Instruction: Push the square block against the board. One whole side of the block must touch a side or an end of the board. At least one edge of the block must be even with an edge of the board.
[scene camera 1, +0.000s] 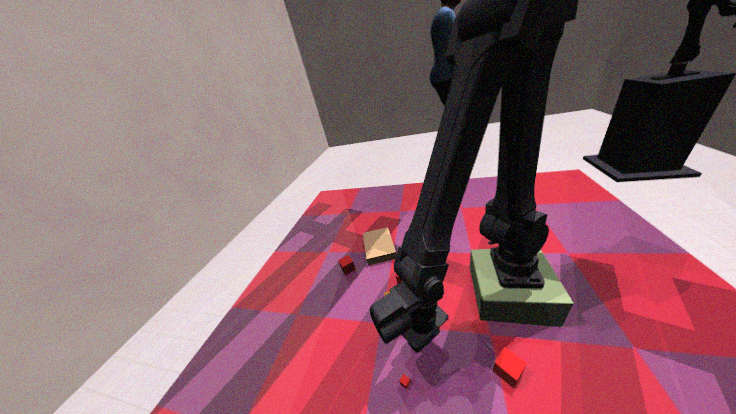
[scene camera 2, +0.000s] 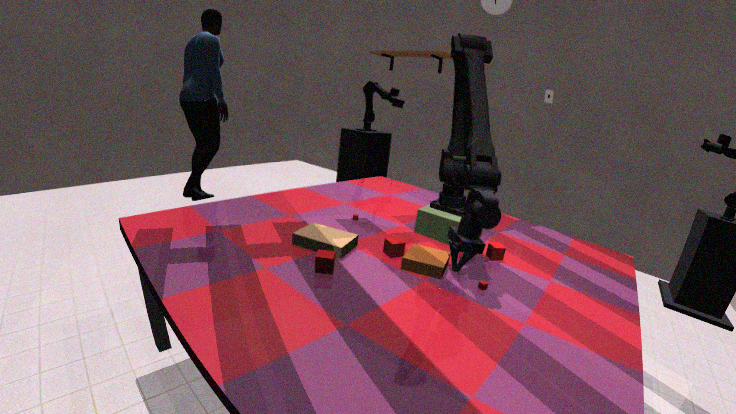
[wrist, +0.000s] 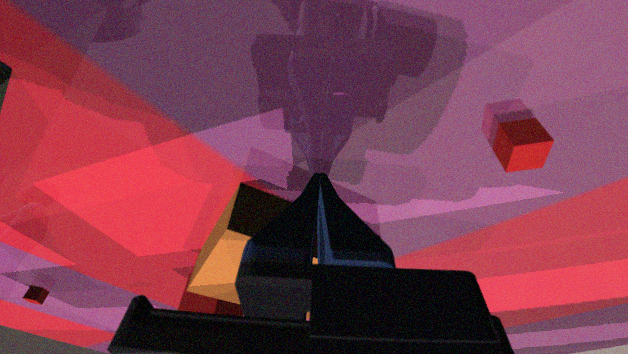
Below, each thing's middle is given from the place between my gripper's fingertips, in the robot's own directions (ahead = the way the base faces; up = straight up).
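The square block (scene camera 2: 419, 259) is 40 mm ahead of my hand, 20 mm above it and 70 mm to the right of it. As for the tan board (scene camera 2: 314, 236), it is 310 mm to the right of my hand, 160 mm ahead of my hand and 20 mm above my hand.
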